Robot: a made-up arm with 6 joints. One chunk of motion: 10 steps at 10 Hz.
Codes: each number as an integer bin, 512 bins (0 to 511) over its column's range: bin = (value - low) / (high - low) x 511, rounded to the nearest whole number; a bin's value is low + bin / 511 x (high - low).
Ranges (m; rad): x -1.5..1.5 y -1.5..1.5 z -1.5..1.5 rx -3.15..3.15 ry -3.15..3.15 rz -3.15..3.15
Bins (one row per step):
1: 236 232 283 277 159 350
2: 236 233 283 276 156 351
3: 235 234 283 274 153 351
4: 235 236 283 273 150 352
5: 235 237 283 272 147 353
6: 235 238 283 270 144 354
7: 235 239 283 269 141 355
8: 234 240 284 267 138 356
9: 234 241 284 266 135 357
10: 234 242 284 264 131 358
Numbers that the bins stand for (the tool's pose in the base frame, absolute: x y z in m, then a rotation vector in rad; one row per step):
1: -0.1145 -0.1380 0.1614 0.2651 -1.1897 1.1651
2: -0.1145 -0.1321 0.1614 0.2527 -1.2267 1.1774
3: -0.1204 -0.1262 0.1614 0.2281 -1.2637 1.1774
4: -0.1204 -0.1145 0.1614 0.2158 -1.3007 1.1897
5: -0.1204 -0.1086 0.1614 0.2034 -1.3377 1.2021
6: -0.1204 -0.1027 0.1614 0.1788 -1.3747 1.2144
7: -0.1204 -0.0969 0.1614 0.1664 -1.4116 1.2267
8: -0.1262 -0.0910 0.1673 0.1418 -1.4486 1.2390
9: -0.1262 -0.0851 0.1673 0.1295 -1.4856 1.2514
10: -0.1262 -0.0793 0.1673 0.1048 -1.5349 1.2637

